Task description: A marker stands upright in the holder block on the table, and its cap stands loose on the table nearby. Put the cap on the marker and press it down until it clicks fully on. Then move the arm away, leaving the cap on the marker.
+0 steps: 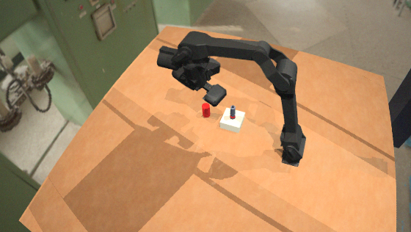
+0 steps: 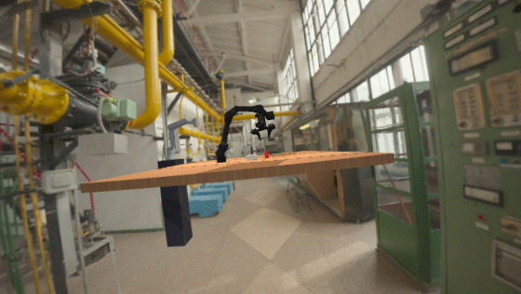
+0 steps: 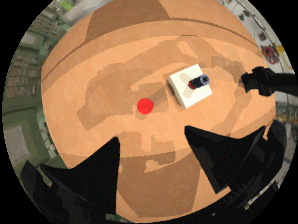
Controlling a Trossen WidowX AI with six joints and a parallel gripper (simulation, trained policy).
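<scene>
Now: the red cap 30 mm to the right of my gripper tip and 110 mm below it. Also, from my gripper tip: marker: 100 mm behind, 20 mm to the right, 70 mm below; white holder block: 100 mm behind, 20 mm to the right, 120 mm below.
</scene>
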